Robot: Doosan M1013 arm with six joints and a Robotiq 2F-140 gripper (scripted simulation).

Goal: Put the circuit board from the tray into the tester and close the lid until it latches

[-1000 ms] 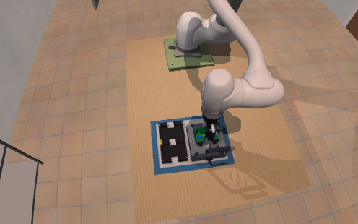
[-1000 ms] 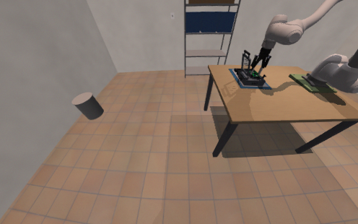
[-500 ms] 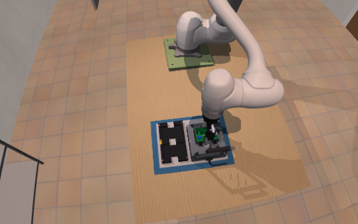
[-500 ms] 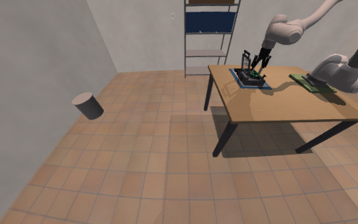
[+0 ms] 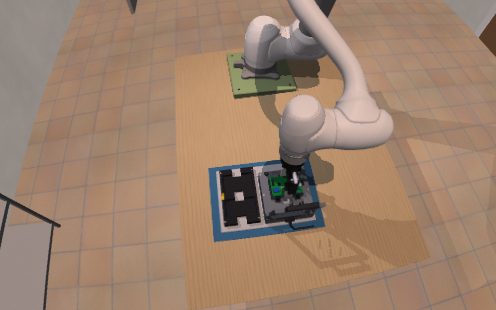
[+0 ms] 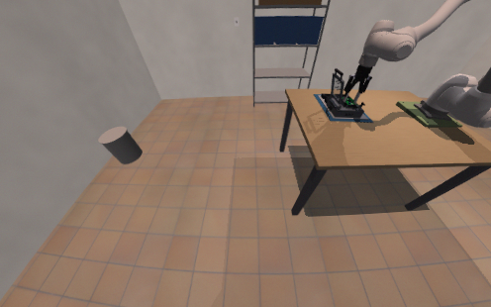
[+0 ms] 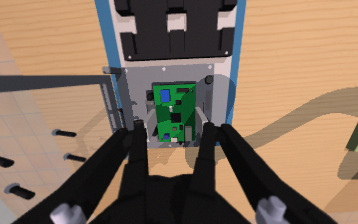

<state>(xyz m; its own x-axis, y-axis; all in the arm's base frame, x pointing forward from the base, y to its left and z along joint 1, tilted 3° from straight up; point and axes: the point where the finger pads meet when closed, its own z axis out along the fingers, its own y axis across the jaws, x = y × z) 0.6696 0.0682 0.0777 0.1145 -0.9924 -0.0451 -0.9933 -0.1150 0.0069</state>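
Now: hand 20 mm above the green circuit board. From my hand the other things lie so: tester lid: 120 mm ahead, 80 mm above, 10 mm to the left; then pin plate: 40 mm below, 10 mm to the left, 10 mm ahead.
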